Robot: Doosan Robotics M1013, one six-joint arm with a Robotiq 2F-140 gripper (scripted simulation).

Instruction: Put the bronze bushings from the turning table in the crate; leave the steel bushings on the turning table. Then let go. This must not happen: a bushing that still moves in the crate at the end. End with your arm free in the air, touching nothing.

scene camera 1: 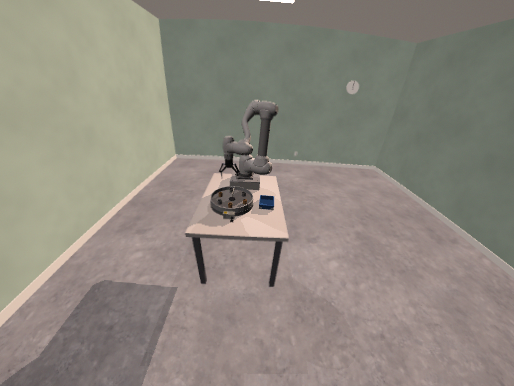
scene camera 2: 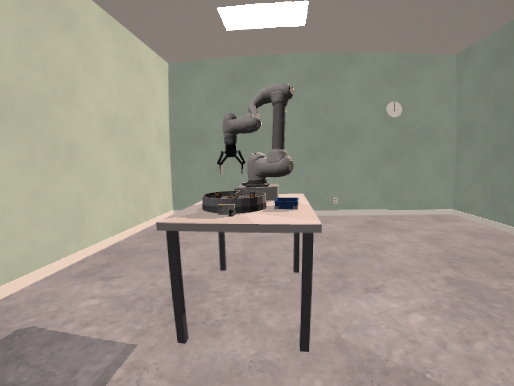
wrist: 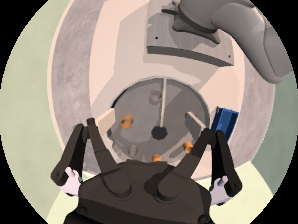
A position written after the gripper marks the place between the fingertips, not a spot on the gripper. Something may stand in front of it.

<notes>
In view: the gripper (wrist: 150, 116) and a turning table (wrist: 145, 132).
</notes>
